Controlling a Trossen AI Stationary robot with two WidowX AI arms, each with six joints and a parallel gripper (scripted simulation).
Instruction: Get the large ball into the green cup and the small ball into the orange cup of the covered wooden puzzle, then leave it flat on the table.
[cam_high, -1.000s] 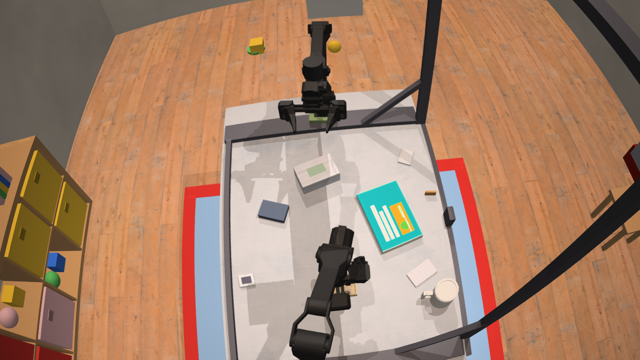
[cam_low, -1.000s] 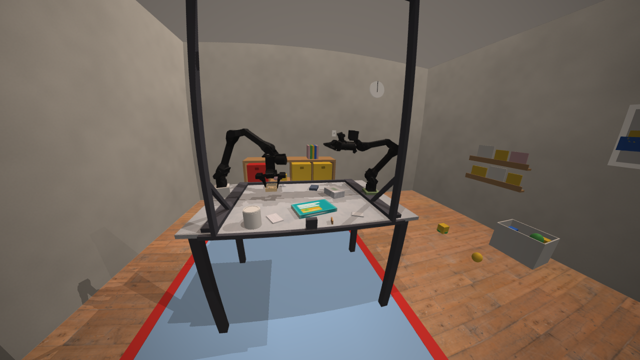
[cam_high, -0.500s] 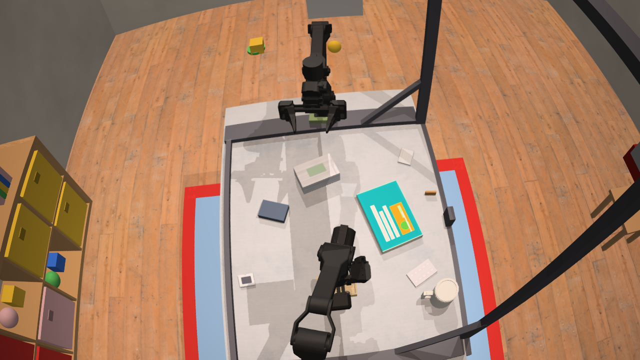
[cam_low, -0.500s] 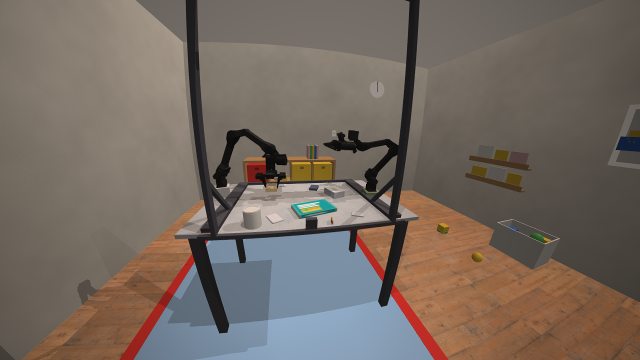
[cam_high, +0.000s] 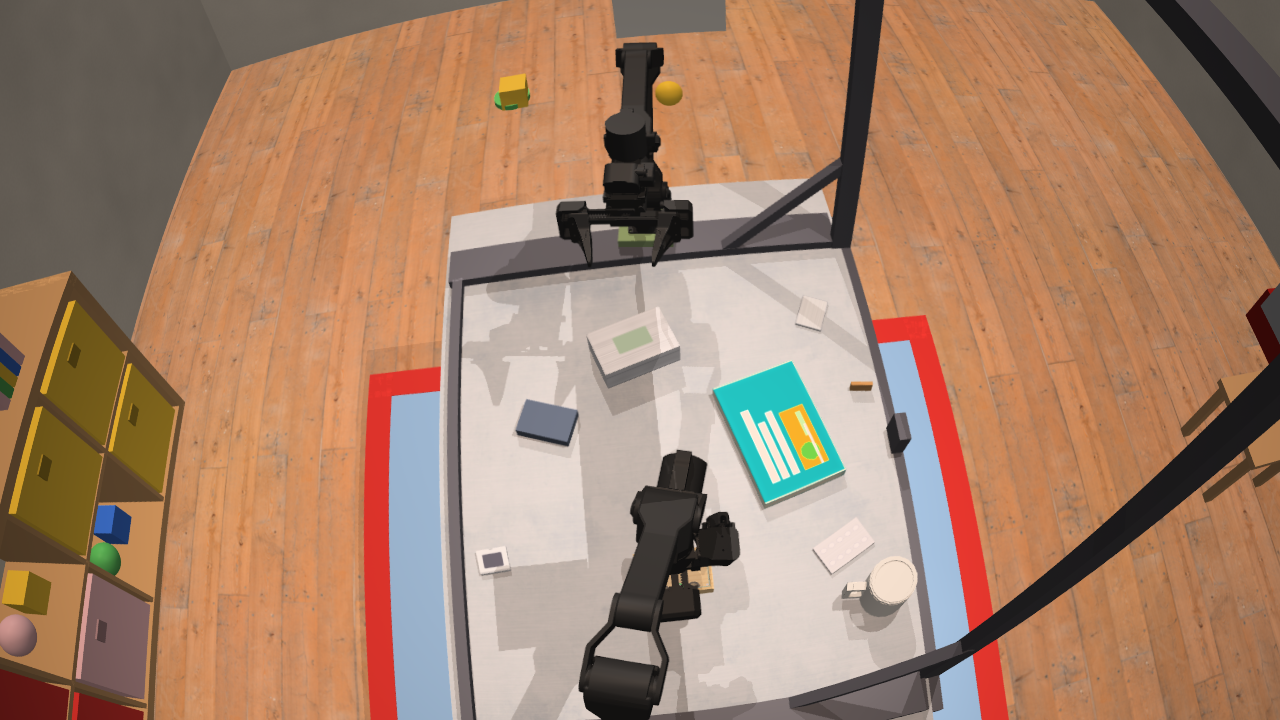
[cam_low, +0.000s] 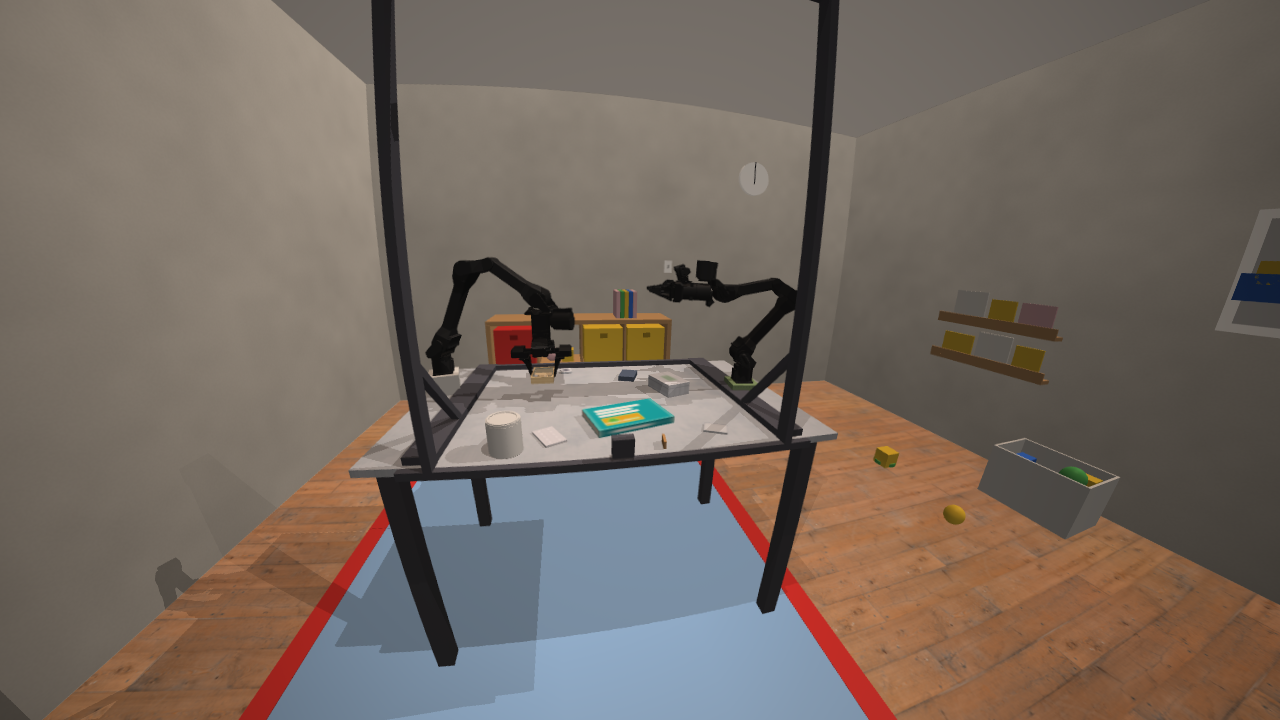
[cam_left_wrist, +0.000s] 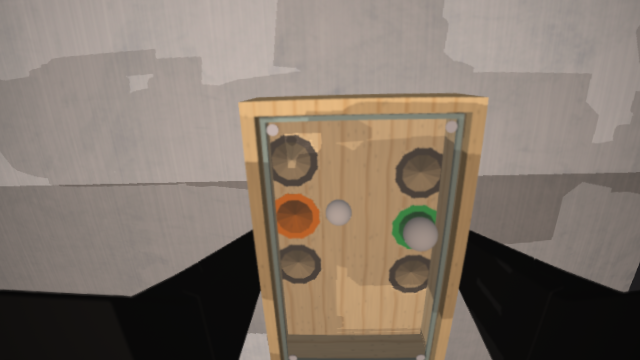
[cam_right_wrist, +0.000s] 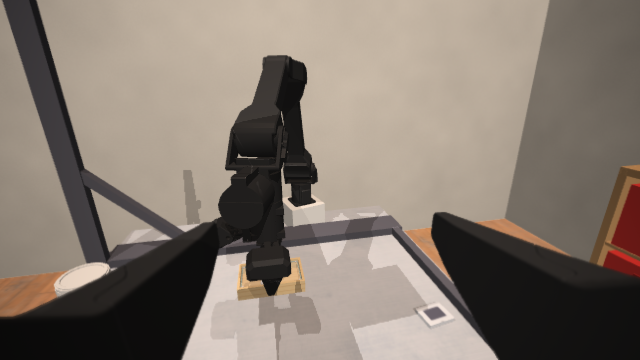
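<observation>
Now: the covered wooden puzzle 30 mm below my left hand. From my left hand the other things lie so: dark blue pad 290 mm to the right, 210 mm ahead, 100 mm below; then small framed tile 290 mm ahead, 100 mm below, 30 mm to the right.
</observation>
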